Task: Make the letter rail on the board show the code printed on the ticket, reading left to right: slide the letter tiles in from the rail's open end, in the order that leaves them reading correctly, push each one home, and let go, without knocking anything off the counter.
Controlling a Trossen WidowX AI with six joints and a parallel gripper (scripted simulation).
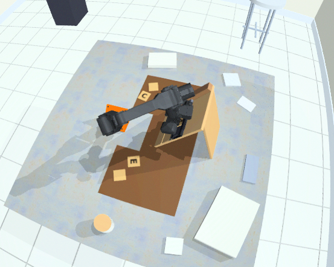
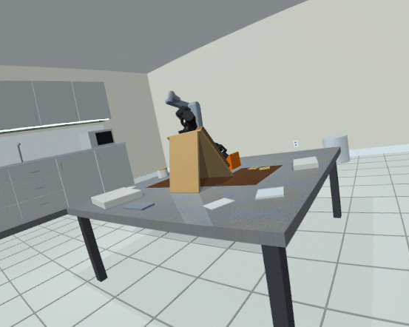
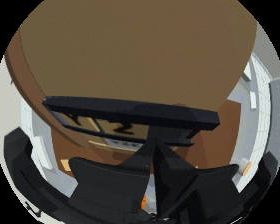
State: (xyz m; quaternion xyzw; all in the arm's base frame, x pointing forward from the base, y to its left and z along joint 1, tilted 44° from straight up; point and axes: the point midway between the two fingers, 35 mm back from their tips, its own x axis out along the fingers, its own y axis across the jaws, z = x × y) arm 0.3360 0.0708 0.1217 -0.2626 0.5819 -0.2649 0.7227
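My gripper tip is 40 mm past the white ticket, 50 mm to the right of it and 80 mm above it. The rest, counted from my gripper tip: grey card: 400 mm ahead, 60 mm to the right, 170 mm below; then white box: 320 mm ahead, 350 mm to the right, 160 mm below; then brown mat: 130 mm behind, 20 mm to the left, 170 mm below.
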